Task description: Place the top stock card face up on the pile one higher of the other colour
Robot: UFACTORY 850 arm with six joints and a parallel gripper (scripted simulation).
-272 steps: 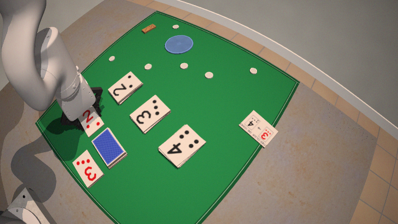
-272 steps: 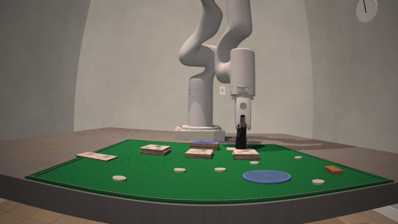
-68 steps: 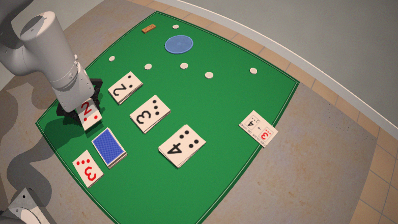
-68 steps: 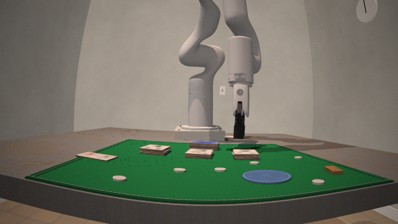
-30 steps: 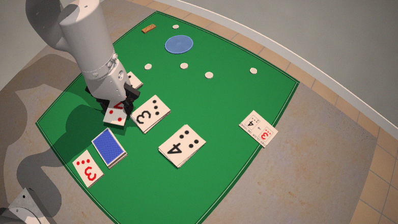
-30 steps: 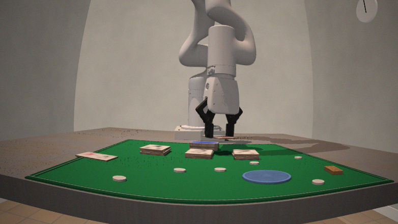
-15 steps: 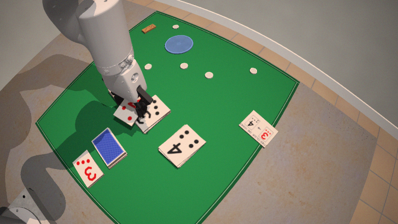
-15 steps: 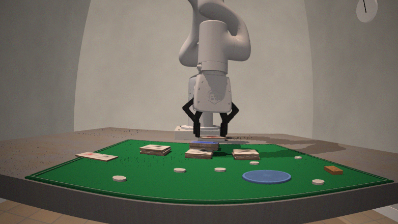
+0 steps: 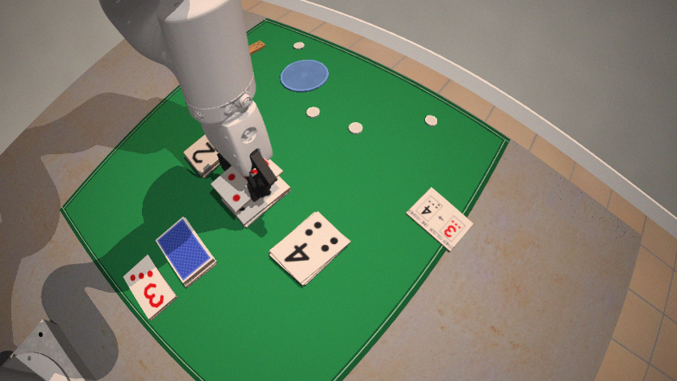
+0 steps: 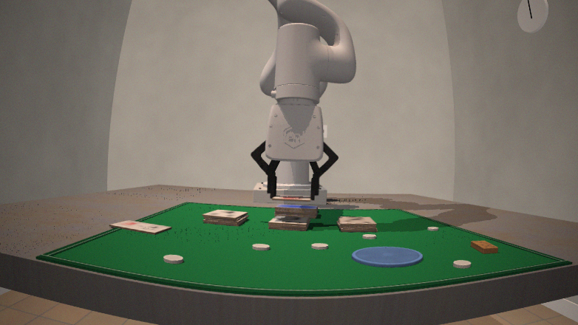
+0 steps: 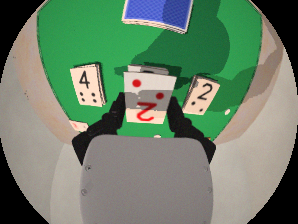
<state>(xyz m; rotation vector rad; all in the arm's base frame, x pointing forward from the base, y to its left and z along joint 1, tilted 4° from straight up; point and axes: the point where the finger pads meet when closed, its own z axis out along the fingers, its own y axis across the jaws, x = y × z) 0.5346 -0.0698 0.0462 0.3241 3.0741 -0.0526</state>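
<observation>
My gripper is now 40 mm short of the green card cloth, 20 mm to the right of it and 80 mm above it. Also, from my hand: card (10 mm below).
</observation>
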